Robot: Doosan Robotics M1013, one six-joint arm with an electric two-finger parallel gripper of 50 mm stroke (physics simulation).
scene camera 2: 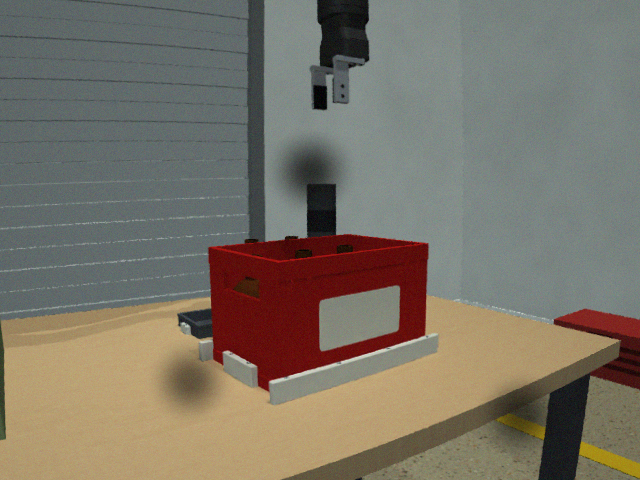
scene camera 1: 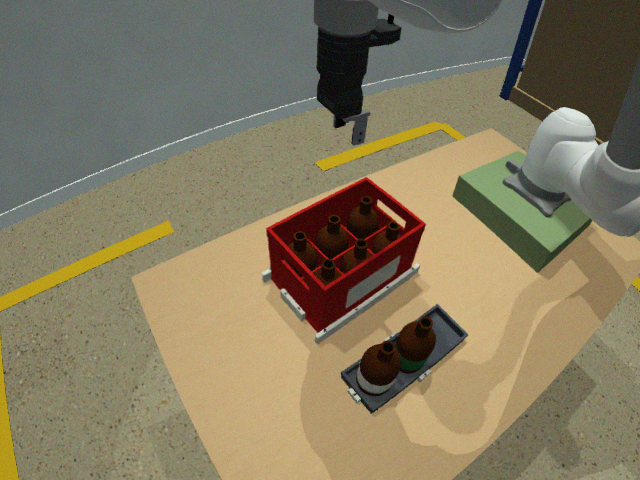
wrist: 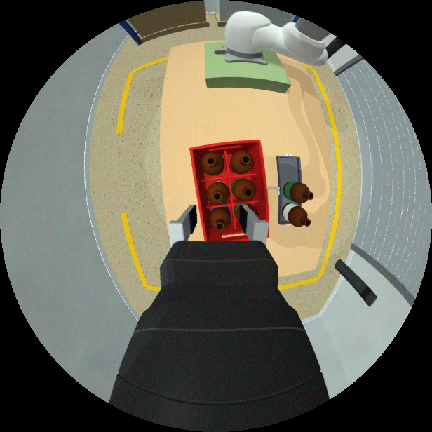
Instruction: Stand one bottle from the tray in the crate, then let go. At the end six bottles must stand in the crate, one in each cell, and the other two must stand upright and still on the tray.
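Frame: origin at the arm's base, x ahead, y left, z up, level; millimetres.
Where they show: gripper, fingertip midpoint: [scene camera 2: 329, 106] [scene camera 1: 348, 134]; arm's base at its link origin: [scene camera 1: 537, 190].
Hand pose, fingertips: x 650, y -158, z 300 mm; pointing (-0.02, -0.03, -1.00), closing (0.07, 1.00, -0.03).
Things, the pixels of their top centre, and the offset from my fingertips. "pt": a spot on its surface instead. Level surfaces: height alone.
- red crate at its top centre: [scene camera 2: 319, 245] [scene camera 1: 348, 225] dx +3, dy +31, dz -201 mm
- far row at a spot on its surface: [scene camera 1: 332, 240] pt dx +23, dy +9, dz -254 mm
- corner bottle at its top centre: [scene camera 1: 366, 199] dx -87, dy -18, dz -213 mm
- dark tray at its top centre: [scene camera 2: 253, 308] [scene camera 1: 409, 353] dx +17, dy +280, dz -350 mm
- white-labelled bottle at its top centre: [scene camera 1: 387, 347] dx +105, dy +279, dz -216 mm
- green-labelled bottle at its top centre: [scene camera 1: 426, 322] dx +18, dy +283, dz -216 mm
- table at its surface level: dz -376 mm
The red crate [scene camera 1: 336, 307] [scene camera 2: 289, 330] [wrist: 262, 175] stands on the table with one brown bottle upright in each cell; among them are the middle bottle of the far row [scene camera 1: 332, 240] [wrist: 218, 192] and a corner bottle [scene camera 1: 363, 222]. Some bottle mouths show over the rim in scene camera 2; their lower parts are hidden. The dark tray [scene camera 1: 447, 325] [scene camera 2: 193, 322] [wrist: 289, 167] bears a white-labelled bottle [scene camera 1: 379, 364] [wrist: 295, 215] and a green-labelled bottle [scene camera 1: 416, 341] [wrist: 298, 192], both upright and apart from the gripper. My gripper [scene camera 1: 348, 133] [scene camera 2: 330, 104] [wrist: 217, 213] is open and empty, high above the crate.
Pale locating rails [scene camera 1: 368, 304] [scene camera 2: 354, 366] lie along the crate's base. Small pale clips [scene camera 1: 354, 395] touch the tray's edges. A white robot arm base stands on a green block [scene camera 1: 496, 206] [wrist: 245, 80] on the table [scene camera 1: 206, 320] [scene camera 2: 129, 413] [wrist: 185, 110].
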